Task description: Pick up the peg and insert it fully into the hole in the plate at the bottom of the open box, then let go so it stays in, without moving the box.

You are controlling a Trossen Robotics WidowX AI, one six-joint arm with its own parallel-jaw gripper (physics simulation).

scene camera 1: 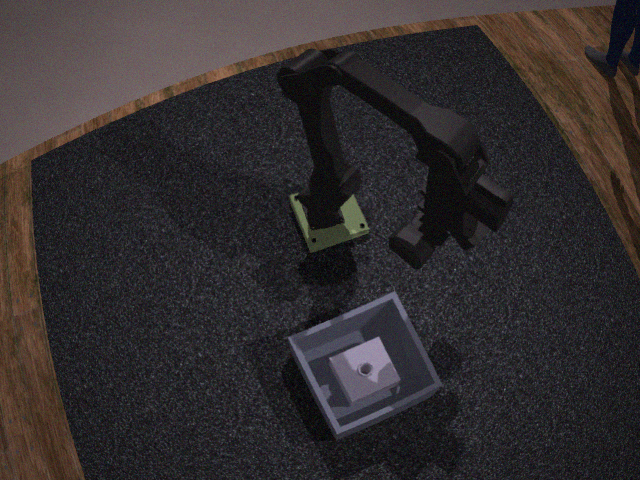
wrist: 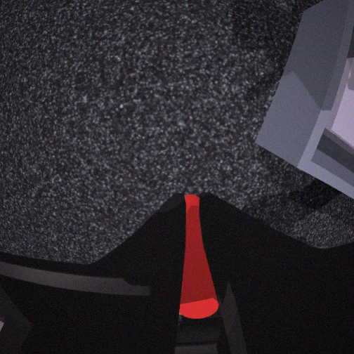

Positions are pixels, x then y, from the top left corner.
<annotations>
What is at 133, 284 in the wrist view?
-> The gripper.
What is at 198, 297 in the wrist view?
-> A red peg.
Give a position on a grey box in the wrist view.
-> At 292, 129
</annotations>
